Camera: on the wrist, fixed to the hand. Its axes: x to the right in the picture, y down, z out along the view.
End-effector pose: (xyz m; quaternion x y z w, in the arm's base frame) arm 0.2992 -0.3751 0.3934 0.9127 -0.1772 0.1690 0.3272
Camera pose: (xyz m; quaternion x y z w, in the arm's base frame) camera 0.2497 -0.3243 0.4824 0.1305 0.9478 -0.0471 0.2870
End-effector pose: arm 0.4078 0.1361 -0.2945 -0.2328 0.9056 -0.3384 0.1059
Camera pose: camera 0.3732 0.2266 -0.2348 0.7779 0.1339 0.1212 0.6019
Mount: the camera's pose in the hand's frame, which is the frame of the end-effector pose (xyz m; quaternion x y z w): -0.0166 0.0326 -0.1078 -0.0674 0.2959 -0.9521 0.0371
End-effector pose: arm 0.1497 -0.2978 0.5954 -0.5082 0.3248 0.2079 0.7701
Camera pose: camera 0.0857 -0.3836 0.5567 -0.4415 -0.2579 -0.8540 0.0962
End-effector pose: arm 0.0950 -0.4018 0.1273 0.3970 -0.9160 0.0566 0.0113
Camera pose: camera 0.0800 -0.3555 0.2302 0.8694 0.3435 0.0471 0.3521
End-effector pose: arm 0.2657 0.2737 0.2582 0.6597 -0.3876 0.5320 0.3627
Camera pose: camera 0.1889 0.3576 0.2625 0.2116 0.6852 -0.1565 0.6791
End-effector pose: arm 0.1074 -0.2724 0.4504 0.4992 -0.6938 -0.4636 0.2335
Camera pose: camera 0.1832 -0.2992 0.5310 -0.8005 -0.5499 0.1386 0.1938
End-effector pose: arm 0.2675 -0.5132 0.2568 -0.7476 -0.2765 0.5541 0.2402
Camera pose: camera 0.3721 -0.5540 0.2758 0.0554 -0.6883 -0.4480 0.5679
